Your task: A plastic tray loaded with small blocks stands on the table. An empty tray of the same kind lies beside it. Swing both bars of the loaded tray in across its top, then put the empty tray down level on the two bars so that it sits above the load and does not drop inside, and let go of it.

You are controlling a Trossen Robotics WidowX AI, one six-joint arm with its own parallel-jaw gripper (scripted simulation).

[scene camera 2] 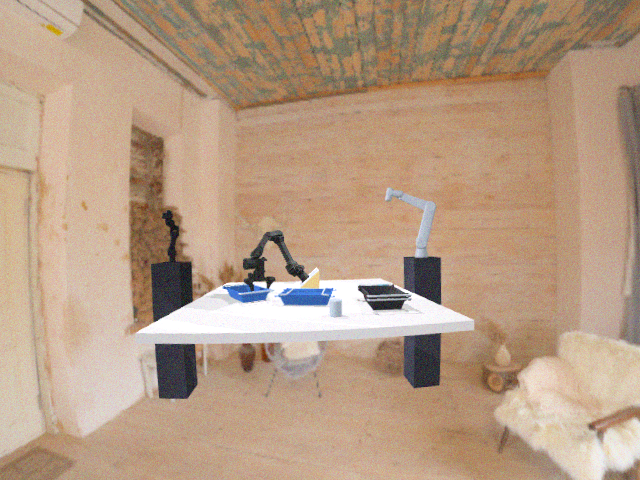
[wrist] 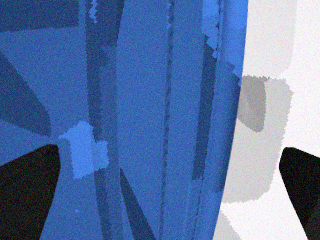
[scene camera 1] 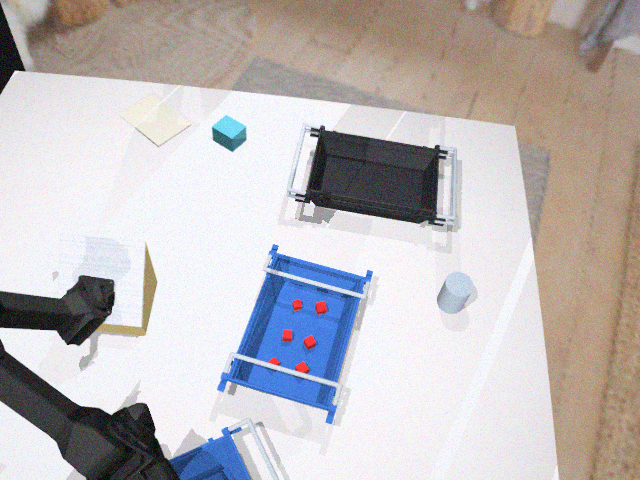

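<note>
In the wrist view the gripper (wrist: pixel 175 159) is open and holds nothing. The cream sheet is out of frame in the wrist view, and the grey cylinder is out of frame in the wrist view. Scene camera 1 shows the cream sheet (scene camera 1: pixel 155 120), along with a teal cube (scene camera 1: pixel 228 132) and the grey cylinder (scene camera 1: pixel 457 287).
</note>
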